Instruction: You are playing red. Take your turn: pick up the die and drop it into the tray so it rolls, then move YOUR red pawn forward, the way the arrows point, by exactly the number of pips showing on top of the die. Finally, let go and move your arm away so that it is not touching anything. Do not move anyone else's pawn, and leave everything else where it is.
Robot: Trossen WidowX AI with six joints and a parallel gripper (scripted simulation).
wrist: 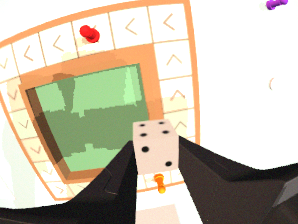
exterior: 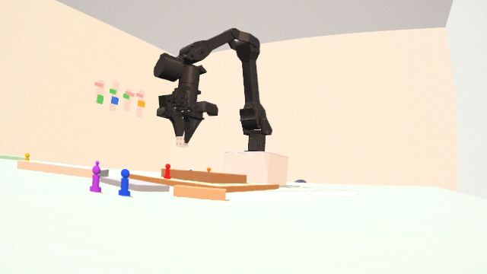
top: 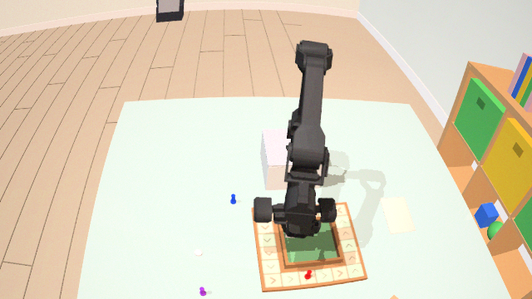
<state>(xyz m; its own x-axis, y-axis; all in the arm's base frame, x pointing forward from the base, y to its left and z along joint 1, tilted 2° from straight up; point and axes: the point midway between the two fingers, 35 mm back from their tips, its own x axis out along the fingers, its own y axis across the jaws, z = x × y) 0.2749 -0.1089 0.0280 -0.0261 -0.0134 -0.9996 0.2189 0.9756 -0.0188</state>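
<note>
The red pawn is 10 cm ahead of my gripper tip, 8 cm below it and 3 cm to the left of it. The rest, counted from my gripper tip: green tray 10 cm below, 7 cm to the left, 1 cm behind; white die right at my gripper tip; orange pawn 13 cm behind, 8 cm below, 2 cm to the left.
</note>
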